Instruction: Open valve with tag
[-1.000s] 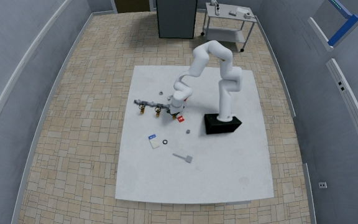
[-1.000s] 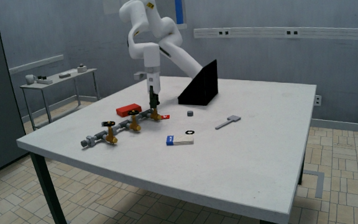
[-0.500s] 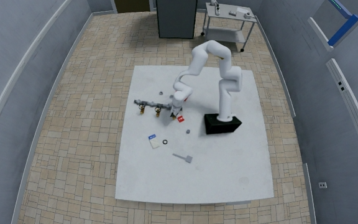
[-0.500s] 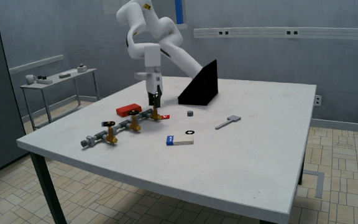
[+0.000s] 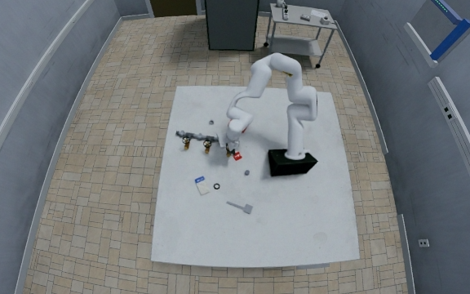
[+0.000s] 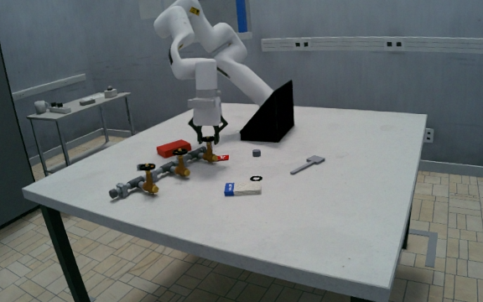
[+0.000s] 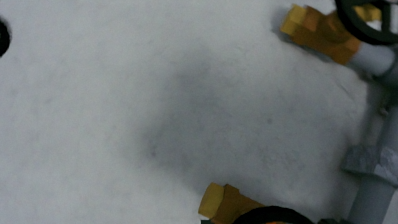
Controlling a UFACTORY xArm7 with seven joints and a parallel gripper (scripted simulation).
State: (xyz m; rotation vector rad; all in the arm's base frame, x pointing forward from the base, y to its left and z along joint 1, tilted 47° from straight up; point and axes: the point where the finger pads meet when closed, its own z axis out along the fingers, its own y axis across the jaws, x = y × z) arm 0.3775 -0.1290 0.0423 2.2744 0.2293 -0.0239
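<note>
The red tag lies 4 cm behind my hand, 3 cm to the left of it and 9 cm below it. Round my hand: white box (19 cm ahead, 20 cm to the left, 9 cm below); then red block (8 cm behind, 21 cm to the right, 8 cm below); then grey flat tool (3 cm behind, 36 cm to the left, 9 cm below).
</note>
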